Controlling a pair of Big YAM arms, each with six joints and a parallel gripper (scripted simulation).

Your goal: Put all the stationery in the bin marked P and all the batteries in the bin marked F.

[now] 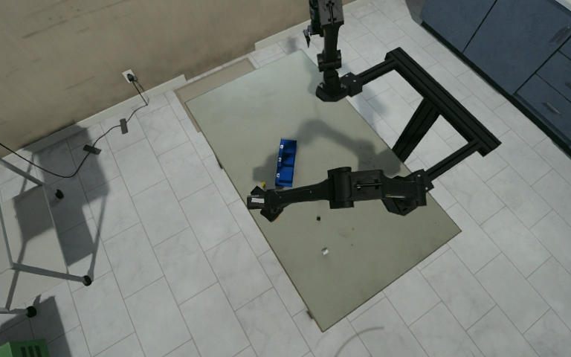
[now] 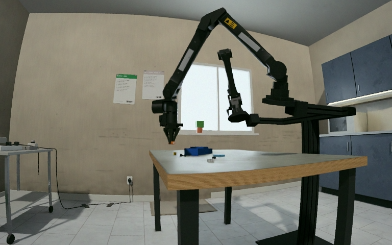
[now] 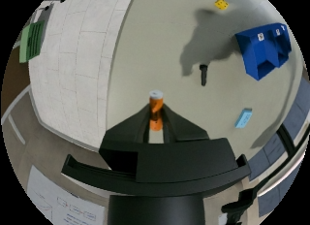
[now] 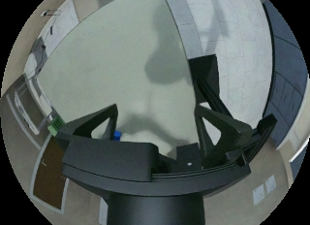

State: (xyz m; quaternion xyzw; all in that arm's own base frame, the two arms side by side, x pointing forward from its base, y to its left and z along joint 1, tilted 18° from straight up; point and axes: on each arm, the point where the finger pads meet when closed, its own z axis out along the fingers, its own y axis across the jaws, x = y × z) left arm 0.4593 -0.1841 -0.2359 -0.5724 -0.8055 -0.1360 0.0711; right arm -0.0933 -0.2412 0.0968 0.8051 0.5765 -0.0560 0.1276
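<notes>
The blue three-compartment bin row is 17 cm behind my left hand, 25 cm to the right of it and 5 cm below it. Also, from my left hand: black pen-like piece (6 cm behind, 6 cm to the right, 7 cm below); then yellow piece (2 cm behind, 19 cm to the right, 6 cm below); then orange battery (right at my left hand).
</notes>
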